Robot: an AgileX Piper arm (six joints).
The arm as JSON. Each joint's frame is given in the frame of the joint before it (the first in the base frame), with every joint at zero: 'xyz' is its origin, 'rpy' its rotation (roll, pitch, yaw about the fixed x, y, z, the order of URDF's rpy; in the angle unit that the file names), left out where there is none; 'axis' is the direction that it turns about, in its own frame. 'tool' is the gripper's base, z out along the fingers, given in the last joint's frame.
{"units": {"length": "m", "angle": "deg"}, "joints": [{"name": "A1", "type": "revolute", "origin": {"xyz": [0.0, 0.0, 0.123]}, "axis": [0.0, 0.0, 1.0]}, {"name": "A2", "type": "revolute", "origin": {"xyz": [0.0, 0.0, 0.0], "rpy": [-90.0, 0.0, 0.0]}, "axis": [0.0, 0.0, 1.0]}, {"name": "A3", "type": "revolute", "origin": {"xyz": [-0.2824, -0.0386, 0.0]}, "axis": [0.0, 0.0, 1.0]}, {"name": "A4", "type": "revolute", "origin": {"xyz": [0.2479, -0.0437, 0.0], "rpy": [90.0, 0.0, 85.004]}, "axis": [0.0, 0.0, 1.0]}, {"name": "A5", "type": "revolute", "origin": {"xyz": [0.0, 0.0, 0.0], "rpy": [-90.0, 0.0, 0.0]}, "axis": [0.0, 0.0, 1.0]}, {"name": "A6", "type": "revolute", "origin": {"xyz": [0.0, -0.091, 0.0], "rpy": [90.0, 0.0, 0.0]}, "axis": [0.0, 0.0, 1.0]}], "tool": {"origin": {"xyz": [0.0, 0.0, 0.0]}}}
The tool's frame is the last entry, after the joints.
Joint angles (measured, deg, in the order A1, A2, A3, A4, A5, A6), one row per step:
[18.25, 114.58, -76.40, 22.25, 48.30, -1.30]
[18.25, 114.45, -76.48, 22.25, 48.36, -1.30]
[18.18, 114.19, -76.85, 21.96, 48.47, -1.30]
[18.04, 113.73, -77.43, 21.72, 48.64, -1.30]
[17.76, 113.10, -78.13, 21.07, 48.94, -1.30]
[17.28, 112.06, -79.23, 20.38, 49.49, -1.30]
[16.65, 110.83, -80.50, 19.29, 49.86, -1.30]
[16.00, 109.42, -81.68, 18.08, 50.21, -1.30]
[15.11, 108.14, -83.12, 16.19, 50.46, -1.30]
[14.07, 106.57, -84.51, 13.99, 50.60, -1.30]
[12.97, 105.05, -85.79, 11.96, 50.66, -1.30]
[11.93, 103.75, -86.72, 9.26, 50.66, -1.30]
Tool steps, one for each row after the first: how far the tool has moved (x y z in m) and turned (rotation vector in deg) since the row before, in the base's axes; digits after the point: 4 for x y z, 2 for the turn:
[0.0001, 0.0001, 0.0012, 0.06, -0.14, 0.02]
[0.0011, -0.0004, 0.0032, -0.05, -0.57, 0.12]
[0.0017, -0.0007, 0.0055, 0.11, -0.89, 0.04]
[0.0021, -0.0020, 0.0070, -0.16, -1.15, 0.15]
[0.0028, -0.0032, 0.0116, 0.00, -1.70, 0.02]
[0.0034, -0.0047, 0.0137, -0.25, -2.33, -0.03]
[0.0024, -0.0053, 0.0147, -0.38, -2.47, -0.05]
[0.0035, -0.0077, 0.0150, -1.00, -2.85, -0.13]
[0.0026, -0.0095, 0.0169, -1.30, -3.26, -0.31]
[0.0018, -0.0099, 0.0164, -1.26, -3.12, -0.54]
[0.0009, -0.0105, 0.0131, -2.09, -2.74, -0.43]

